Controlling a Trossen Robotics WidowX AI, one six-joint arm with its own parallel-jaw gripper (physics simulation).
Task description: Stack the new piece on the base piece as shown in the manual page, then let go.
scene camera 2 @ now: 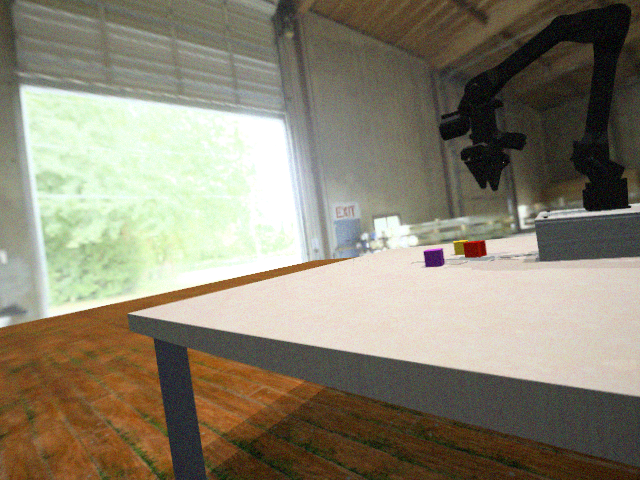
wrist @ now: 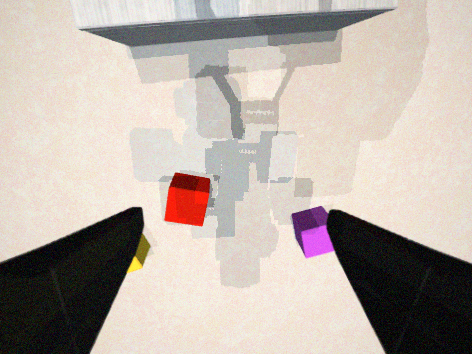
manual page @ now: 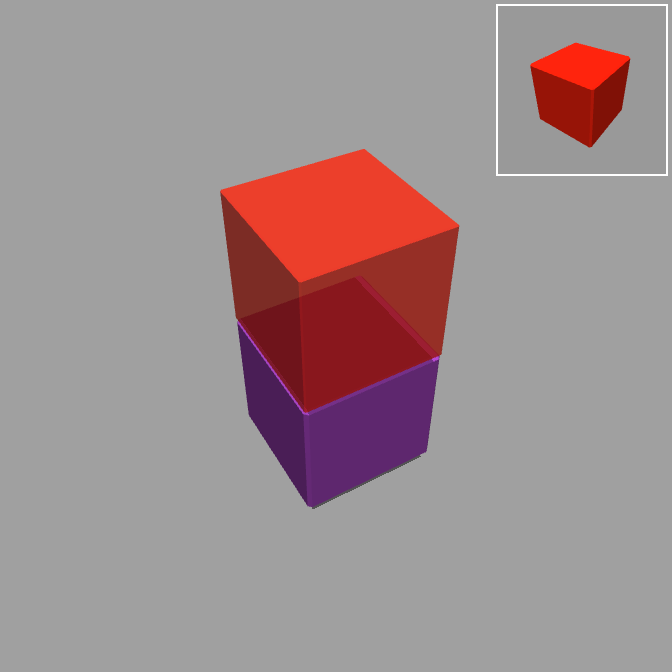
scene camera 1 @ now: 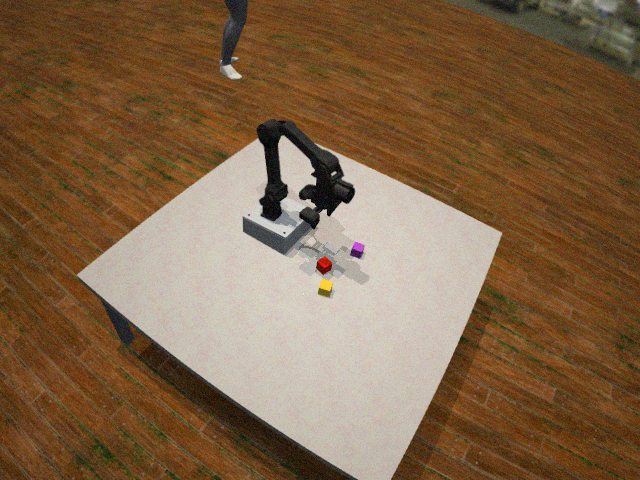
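Where they show: gripper, fingertip midpoint: (scene camera 2: 489,189) (wrist: 237,217) (scene camera 1: 321,222); arm's base, origin of the base link: (scene camera 2: 606,208) (scene camera 1: 271,214).
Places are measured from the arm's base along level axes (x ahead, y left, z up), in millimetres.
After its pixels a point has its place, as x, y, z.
Note:
A red cube (scene camera 1: 324,265) {282, -77, -47} (scene camera 2: 475,249) {270, -37, -66} (wrist: 187,202) {269, -59, -46} sits on the table, between the other two cubes in the first scene view. A yellow cube (scene camera 1: 325,287) {331, -165, -46} (scene camera 2: 459,247) {329, -132, -65} (wrist: 136,262) {334, -133, -46} sits near it, partly hidden by the left finger in the wrist view. A purple cube (scene camera 1: 357,250) {355, 62, -49} (scene camera 2: 433,257) {346, 101, -64} (wrist: 316,236) {341, 76, -46} sits apart from them, its edge hidden by the right finger in the wrist view. No cube is stacked on another. My gripper (scene camera 2: 490,189) {214, -10, 85} (wrist: 237,217) {214, -10, 85} is open and empty, high above the table; the red cube shows between its fingers in the wrist view.
The cubes stand on a pale table (scene camera 1: 232,330) {142, -467, -88} (scene camera 2: 361,315) {328, 522, -87}. The arm's grey base box (scene camera 1: 268,235) {39, -80, -27} (scene camera 2: 584,237) {56, 125, -46} (wrist: 240,27) {123, 16, -32} stands close behind the cubes. Shadows of the arm fall around the red cube. A person's legs (scene camera 1: 233,36) show on the floor beyond the table.

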